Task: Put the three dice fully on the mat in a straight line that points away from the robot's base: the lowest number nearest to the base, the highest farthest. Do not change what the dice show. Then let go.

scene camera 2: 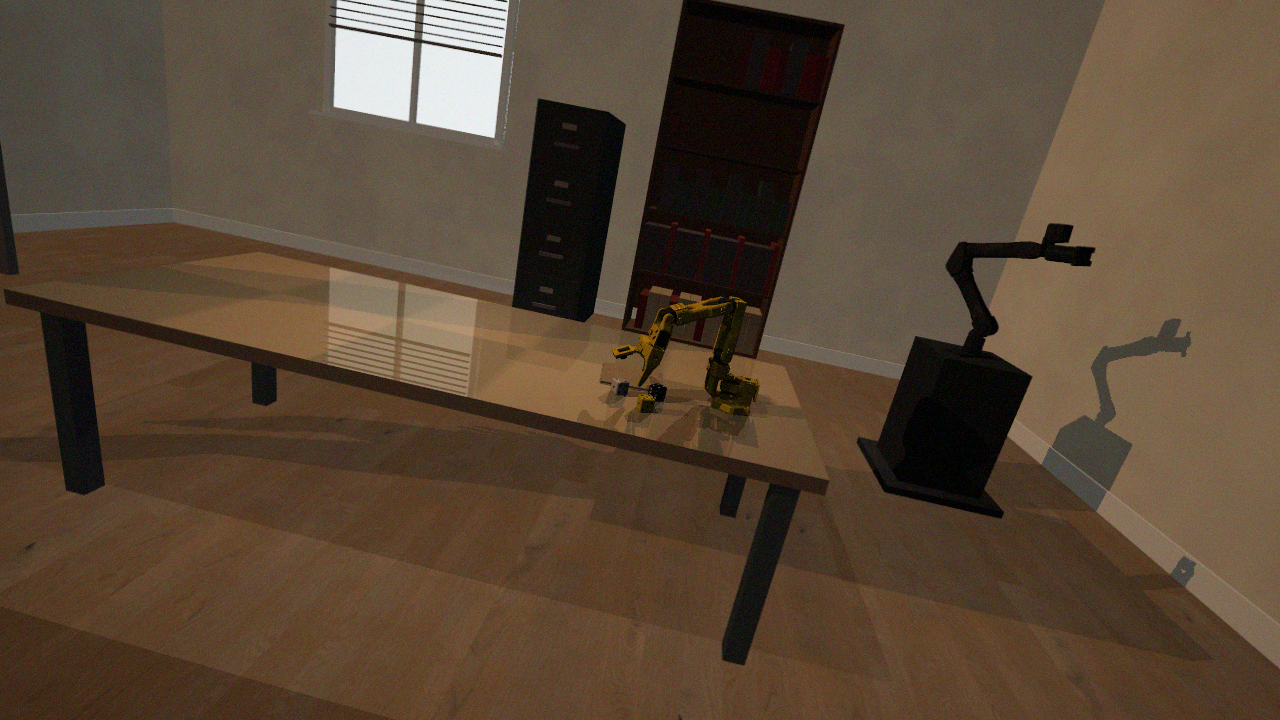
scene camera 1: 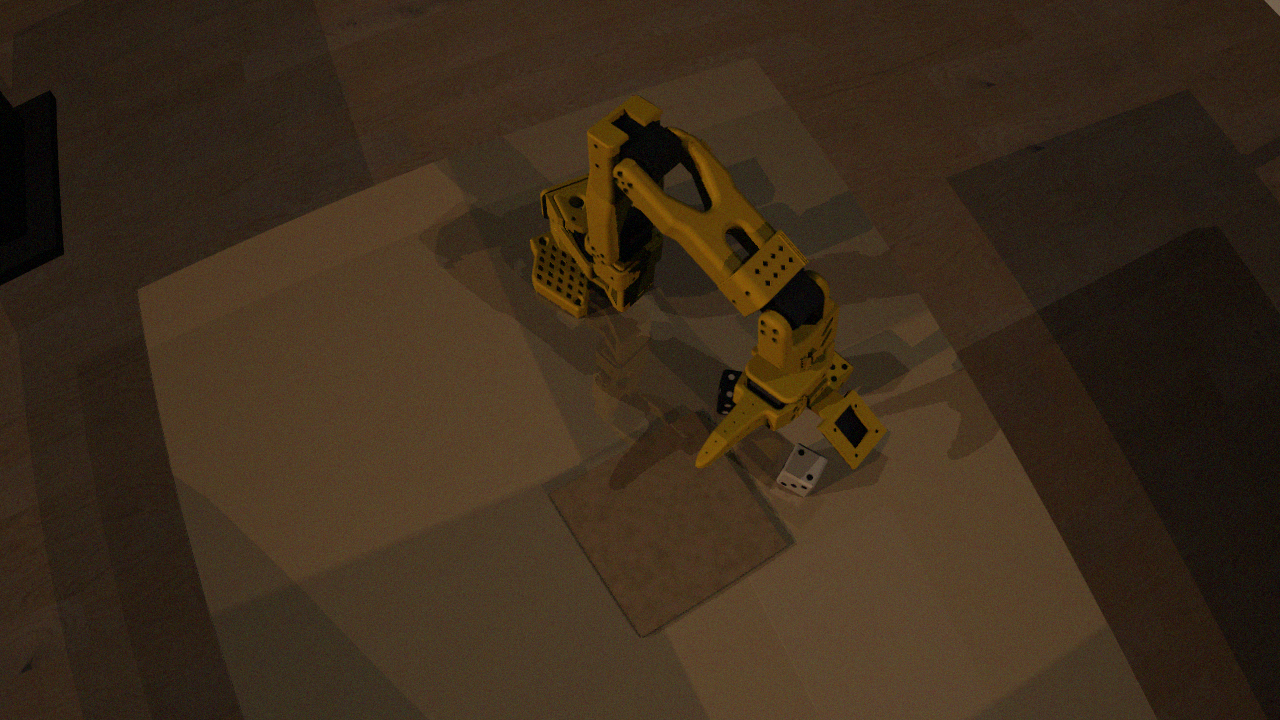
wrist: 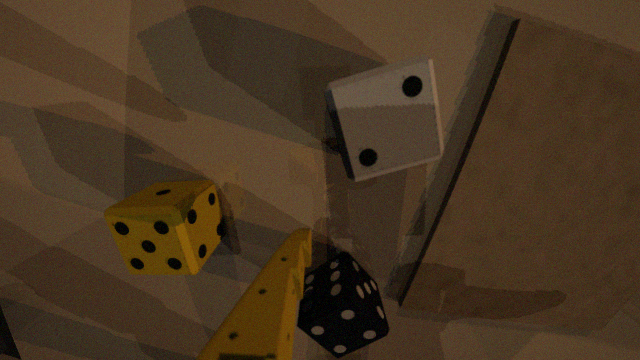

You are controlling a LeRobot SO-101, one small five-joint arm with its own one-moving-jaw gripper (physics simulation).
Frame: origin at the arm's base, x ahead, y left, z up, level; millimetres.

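Seen in the pictures: hand, tool point: [scene camera 2: 639,384] [scene camera 1: 792,415] [wrist: 310,242]; arm's base, link origin: [scene camera 2: 722,403] [scene camera 1: 599,283].
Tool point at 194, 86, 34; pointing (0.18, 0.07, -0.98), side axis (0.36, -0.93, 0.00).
Pixels of each thing's top centre, then the offset from my tool point to it, as dx, dy, dz. Level surfaces: height alone.
- black die, top centre: [wrist: 343,332] [scene camera 1: 739,386] [scene camera 2: 658,385] -42, -27, -3
- white die, top centre: [wrist: 389,123] [scene camera 1: 805,464] [scene camera 2: 621,380] +42, -10, -3
- yellow die, top centre: [wrist: 148,246] [scene camera 1: 832,366] [scene camera 2: 646,396] -24, +55, -3
- square brown mat, top centre: [wrist: 579,220] [scene camera 1: 668,521] [scene camera 2: 631,375] +30, -126, -30
- wooden table, surface height: dz -33
The gripper [scene camera 1: 707,455] [scene camera 2: 642,379] [wrist: 303,237] is fully open and empty; one jaw shows in the wrist view. Its tip overlaps the left side of the black die [scene camera 1: 728,392] [scene camera 2: 657,392] [wrist: 345,312], which has four on top; contact cannot be told. The white die [scene camera 1: 801,469] [scene camera 2: 618,386] [wrist: 389,122], two on top, stands off the mat, close to its edge. The yellow die [scene camera 1: 839,368] [scene camera 2: 645,402] [wrist: 148,246], five on top, is partly hidden by the gripper in scene camera 1. All three dice stand beside the square brown mat [scene camera 1: 666,555] [wrist: 545,175].
The robot's base [scene camera 1: 560,275] [scene camera 2: 733,394] stands on the wooden table [scene camera 1: 358,402] [scene camera 2: 268,313]. The table's edge runs beyond the yellow and white dice. A dark cabinet [scene camera 2: 569,205], a bookshelf [scene camera 2: 821,116] and a black arm on a pedestal [scene camera 2: 948,420] stand away from the table.
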